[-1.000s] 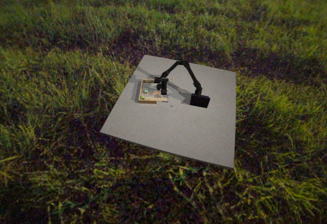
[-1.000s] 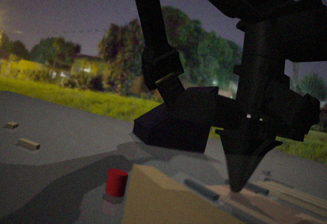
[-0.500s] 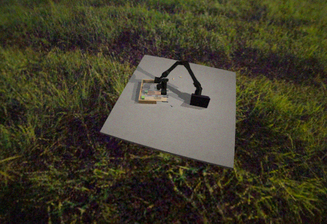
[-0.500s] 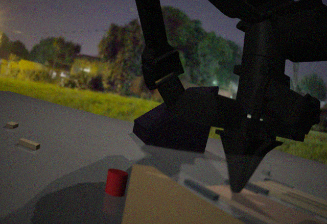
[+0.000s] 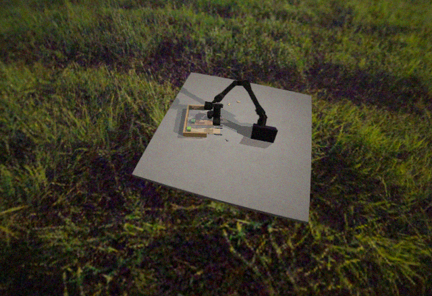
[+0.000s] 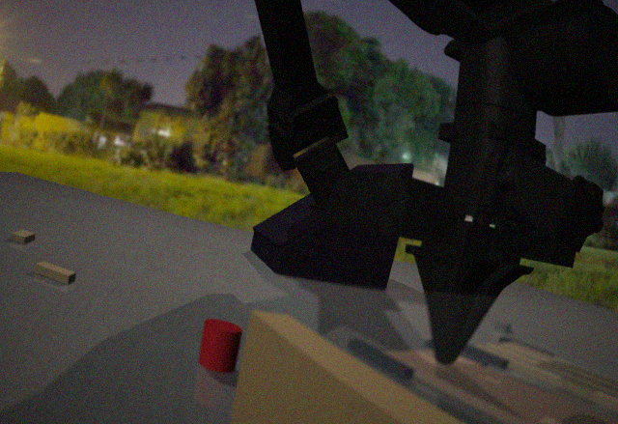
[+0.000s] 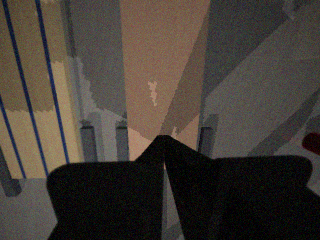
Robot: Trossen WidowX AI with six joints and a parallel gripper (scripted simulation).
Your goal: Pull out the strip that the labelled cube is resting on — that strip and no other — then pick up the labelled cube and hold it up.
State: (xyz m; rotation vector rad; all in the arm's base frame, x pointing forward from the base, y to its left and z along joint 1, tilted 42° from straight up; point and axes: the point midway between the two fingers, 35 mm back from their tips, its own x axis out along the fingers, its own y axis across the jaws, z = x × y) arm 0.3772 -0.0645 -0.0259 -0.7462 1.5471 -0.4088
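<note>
Now: gripper tip 14 cm to the left of the red cylinder, 2 cm short of it and 1 cm below it.
</note>
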